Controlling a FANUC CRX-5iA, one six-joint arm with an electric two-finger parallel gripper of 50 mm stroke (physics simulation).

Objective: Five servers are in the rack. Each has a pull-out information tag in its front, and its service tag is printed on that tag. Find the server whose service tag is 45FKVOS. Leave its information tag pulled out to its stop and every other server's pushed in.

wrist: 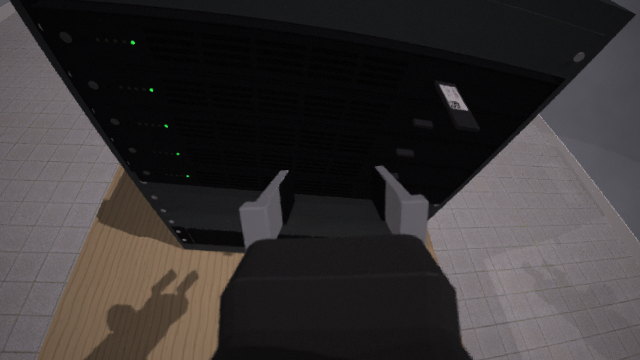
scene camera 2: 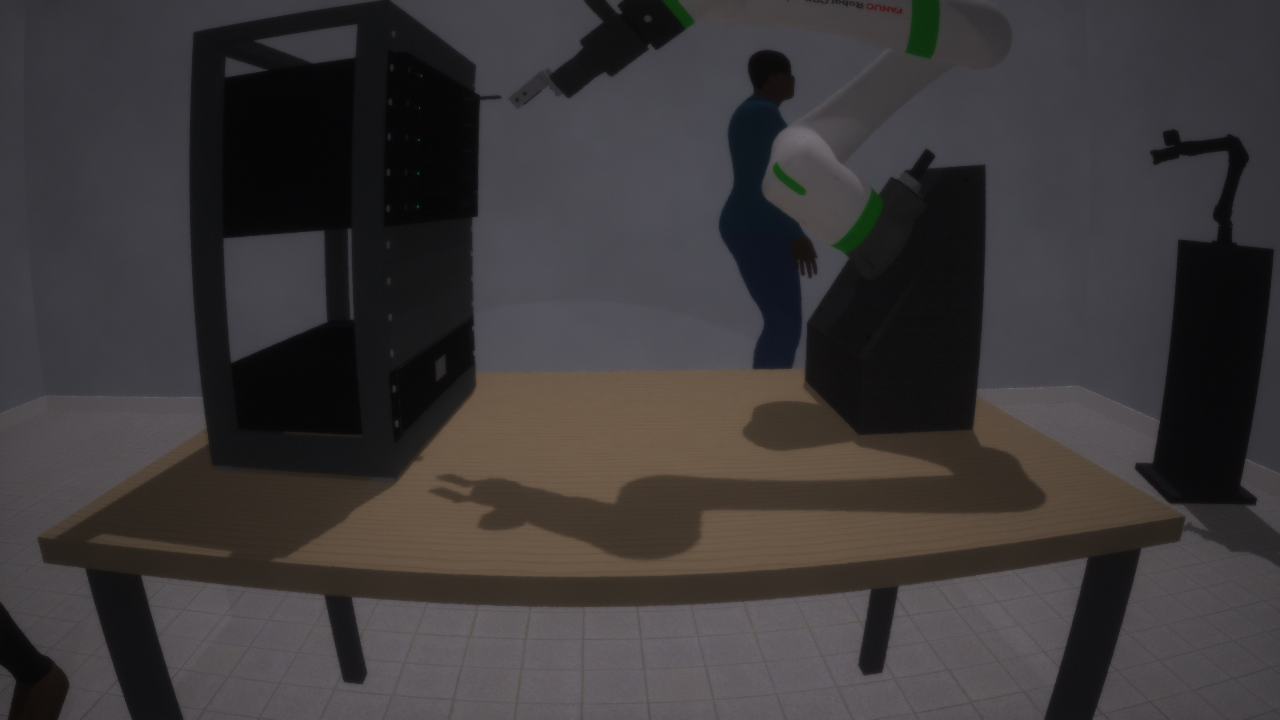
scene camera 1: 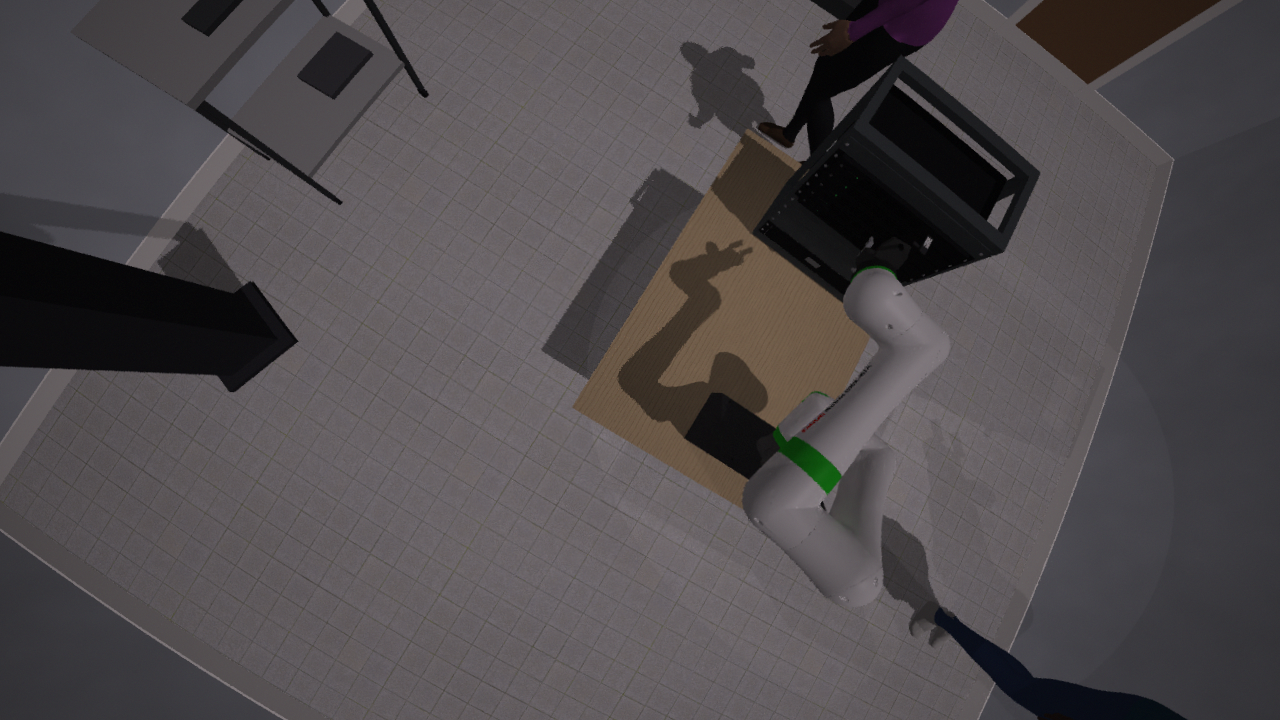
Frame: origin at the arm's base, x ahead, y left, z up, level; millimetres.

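Seen in the pictures: gripper, fingertip midpoint: (wrist: 332, 184) (scene camera 2: 516, 101) (scene camera 1: 879, 245); arm's base, origin of the base link: (scene camera 2: 888, 245).
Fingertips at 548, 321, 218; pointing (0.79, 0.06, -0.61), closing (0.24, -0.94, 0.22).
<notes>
Pixels of each thing's middle, then the offset from my fingertips to it, as dx, dy, dz. "*": a spot on its surface instead. Level surfaces: height alone.
- information tag, body centre: (wrist: 449, 93) (scene camera 2: 473, 98) (scene camera 1: 928, 240) +112, -76, +24
- second server, surface spot: (wrist: 423, 123) * +120, -73, -19
- third server, surface spot: (wrist: 405, 152) * +121, -74, -63
- wooden table, its level: dz -494
The rack (scene camera 1: 1006, 238) (scene camera 2: 374, 268) (wrist: 300, 15) holds five black servers, stacked in its upper part. One information tag (scene camera 1: 927, 242) (scene camera 2: 489, 96) (wrist: 456, 105) sticks out of the top server's front at the right in the wrist view; its white label shows, but the print is too small to read. Below it, the pushed-in tags of the second server (wrist: 423, 123) and third server (wrist: 405, 152) show as small tabs. Another tab is partly covered by the right finger; the lowest is hidden. My gripper (scene camera 2: 517, 100) (wrist: 332, 184) is open and empty, in front of the rack, apart from the pulled-out tag.
The rack stands on the wooden table (scene camera 1: 760, 313) (scene camera 2: 626, 420) (wrist: 75, 320). A black pedestal (scene camera 2: 930, 331) stands at the table's other end, by the arm's base. One person (scene camera 1: 904, 22) is beside the rack; another (scene camera 2: 760, 179) stands behind the table. A black stand (scene camera 2: 1212, 358) is at the right.
</notes>
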